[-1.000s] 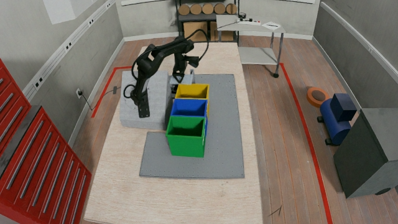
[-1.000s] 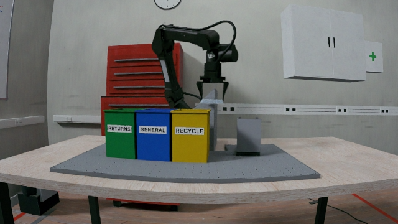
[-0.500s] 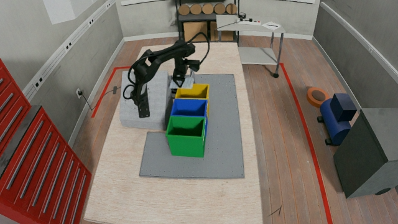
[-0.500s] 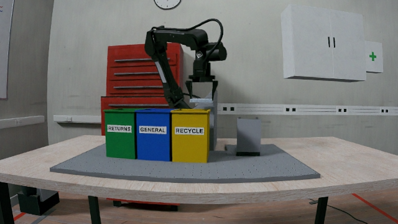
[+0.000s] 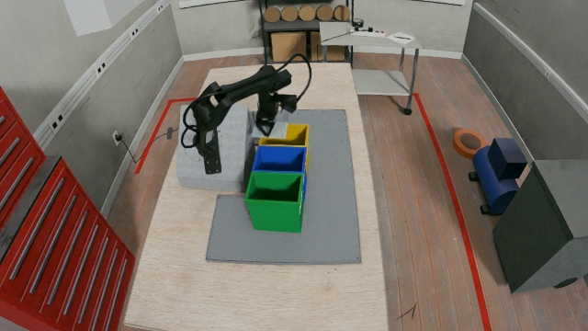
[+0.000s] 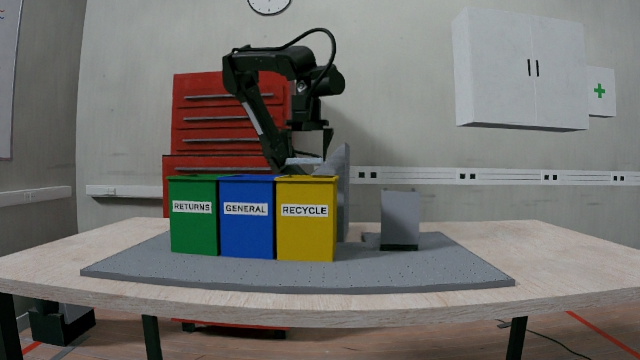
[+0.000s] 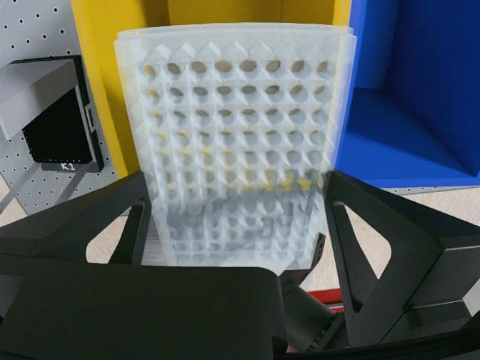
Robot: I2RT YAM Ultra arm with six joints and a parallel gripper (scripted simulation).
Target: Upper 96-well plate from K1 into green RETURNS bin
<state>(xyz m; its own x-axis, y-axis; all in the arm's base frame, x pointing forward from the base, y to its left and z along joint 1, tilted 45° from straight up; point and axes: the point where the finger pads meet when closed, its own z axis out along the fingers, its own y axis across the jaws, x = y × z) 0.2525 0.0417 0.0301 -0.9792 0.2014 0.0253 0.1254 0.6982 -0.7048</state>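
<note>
Right now my hand is 250 mm to the left of the green returns bin, 130 mm above it and 20 mm short of it. From my hand the other things lie so: clear 96-well plate 10 mm below; yellow recycle bin 130 mm below, 50 mm ahead, 10 mm to the left; blue general bin 130 mm below, 120 mm to the right, 40 mm ahead.
</note>
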